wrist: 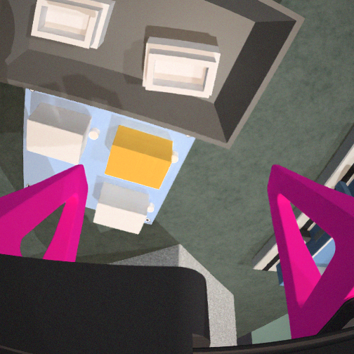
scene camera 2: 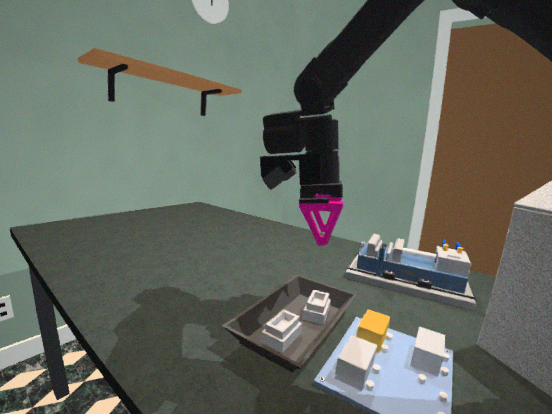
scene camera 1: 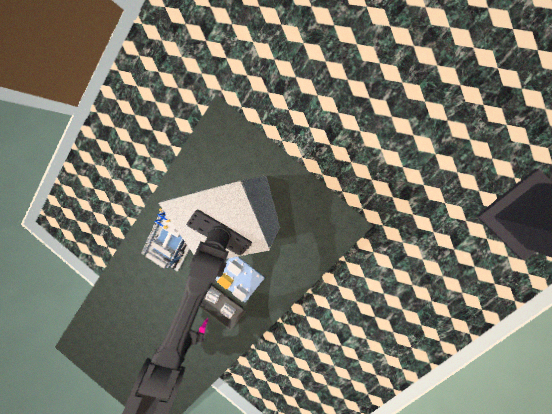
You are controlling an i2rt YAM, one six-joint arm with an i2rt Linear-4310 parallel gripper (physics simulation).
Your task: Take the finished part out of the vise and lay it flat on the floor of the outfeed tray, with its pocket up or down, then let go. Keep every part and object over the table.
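Pixels of known places: gripper, fingertip midpoint: (scene camera 2: 323, 238) (scene camera 1: 198, 315); arm's base at its link origin: (scene camera 1: 220, 232).
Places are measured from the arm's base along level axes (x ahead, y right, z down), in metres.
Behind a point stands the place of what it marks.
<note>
The outfeed tray (scene camera 1: 220, 303) {x 0.442, y -0.204, z 0.293 m} (scene camera 2: 272, 305) {x 0.490, y -0.208, z 0.278 m} (wrist: 250, 60) is brown with sloped walls and holds two white stepped parts with their pockets up. One part (scene camera 1: 212, 296) {x 0.414, y -0.147, z 0.258 m} (scene camera 2: 317, 306) {x 0.414, y -0.173, z 0.261 m} (wrist: 182, 67) lies toward the vise end, flat on the tray floor. The other part (scene camera 1: 228, 310) {x 0.414, y -0.250, z 0.263 m} (scene camera 2: 281, 330) {x 0.415, y -0.275, z 0.258 m} (wrist: 72, 22) lies apart from it. My gripper (scene camera 1: 203, 326) (scene camera 2: 322, 243) {x 0.429, y -0.150, z 0.139 m} (wrist: 177, 175) is open and empty, high above the table, with its magenta fingers apart from both parts. The blue and grey vise (scene camera 1: 166, 245) {x 0.352, y 0.168, z 0.224 m} (scene camera 2: 410, 267) {x 0.328, y 0.126, z 0.249 m} stands behind the tray; no part shows between its jaws.
A light blue plate (scene camera 1: 252, 276) {x 0.214, y -0.220, z 0.297 m} (scene camera 2: 400, 385) {x 0.247, y -0.212, z 0.297 m} (wrist: 37, 172) beside the tray carries a yellow block (scene camera 1: 225, 281) {x 0.307, y -0.142, z 0.261 m} (scene camera 2: 374, 325) {x 0.314, y -0.154, z 0.261 m} (wrist: 140, 157), two white blocks and small pegs. A large speckled grey block (scene camera 1: 225, 205) {x -0.092, y 0.038, z -0.034 m} (scene camera 2: 522, 280) {x 0.130, y -0.035, z 0.158 m} (wrist: 220, 305) stands near the vise and plate.
</note>
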